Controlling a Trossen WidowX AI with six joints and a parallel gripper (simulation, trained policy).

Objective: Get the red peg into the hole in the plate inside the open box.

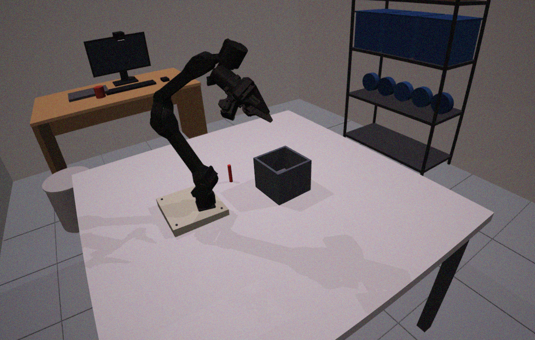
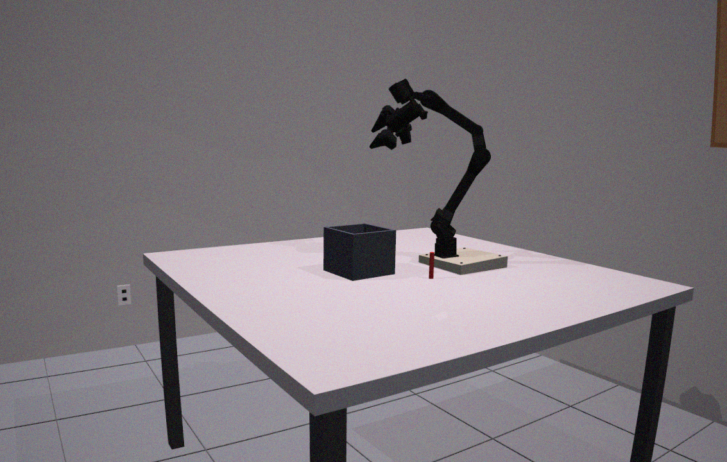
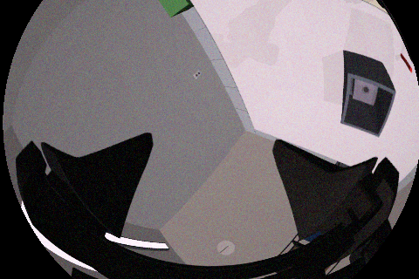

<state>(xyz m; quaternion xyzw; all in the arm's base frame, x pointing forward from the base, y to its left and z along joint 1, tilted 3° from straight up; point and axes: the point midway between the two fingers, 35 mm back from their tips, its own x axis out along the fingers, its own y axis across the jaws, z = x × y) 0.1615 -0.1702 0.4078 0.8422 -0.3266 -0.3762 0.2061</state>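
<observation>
The red peg lies 5 cm behind my gripper tip, 36 cm to the left of it and 37 cm below it. From my gripper tip the other things lie so: pale plate 12 cm ahead, 21 cm to the left, 36 cm below.
</observation>
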